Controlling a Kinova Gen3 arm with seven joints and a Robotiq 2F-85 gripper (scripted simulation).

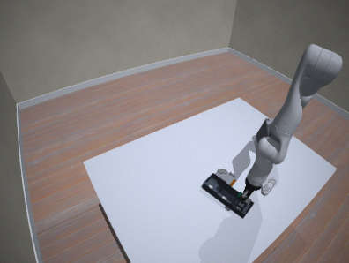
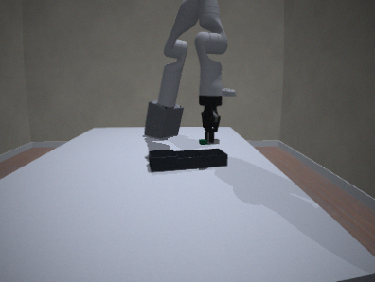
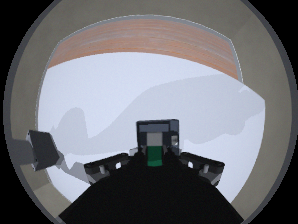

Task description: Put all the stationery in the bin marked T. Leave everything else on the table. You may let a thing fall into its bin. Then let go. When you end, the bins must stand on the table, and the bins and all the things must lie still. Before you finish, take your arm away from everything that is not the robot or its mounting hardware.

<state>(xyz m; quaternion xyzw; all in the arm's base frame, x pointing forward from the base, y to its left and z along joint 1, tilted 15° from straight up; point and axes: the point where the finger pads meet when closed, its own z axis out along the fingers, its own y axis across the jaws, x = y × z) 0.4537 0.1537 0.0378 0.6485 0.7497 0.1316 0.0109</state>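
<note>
The tiny pale thing lies 7 cm below my hand. Also, from my hand: small green object 2 cm below, 1 cm to the left; small orange thing 11 cm to the right, 8 cm below, 6 cm behind; long black bin 7 cm to the right, 7 cm below, 2 cm ahead.
</note>
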